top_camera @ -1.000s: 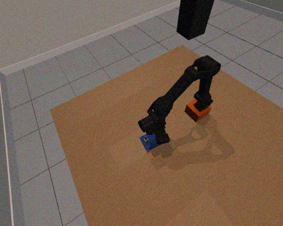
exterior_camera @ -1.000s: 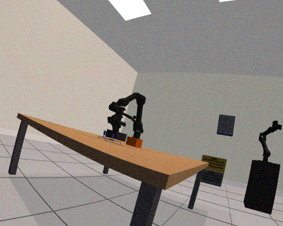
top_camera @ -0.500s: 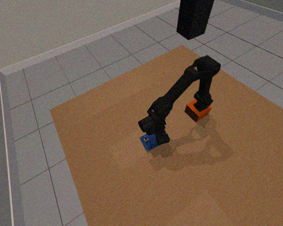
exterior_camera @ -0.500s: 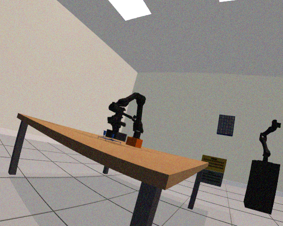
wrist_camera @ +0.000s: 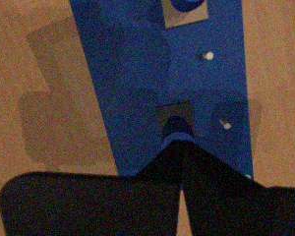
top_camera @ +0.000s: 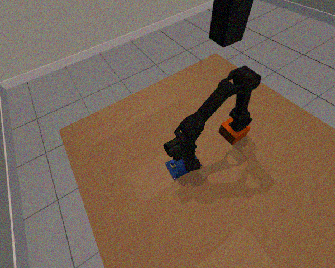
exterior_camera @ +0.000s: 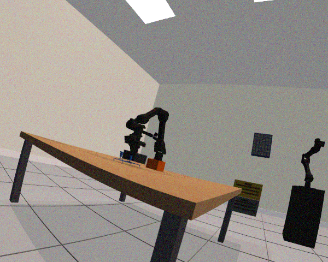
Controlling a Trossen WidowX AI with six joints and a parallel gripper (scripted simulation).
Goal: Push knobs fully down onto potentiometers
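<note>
My gripper tip is now 70 mm short of the blue knob, 20 mm to the left of it and 10 mm above it.
</note>
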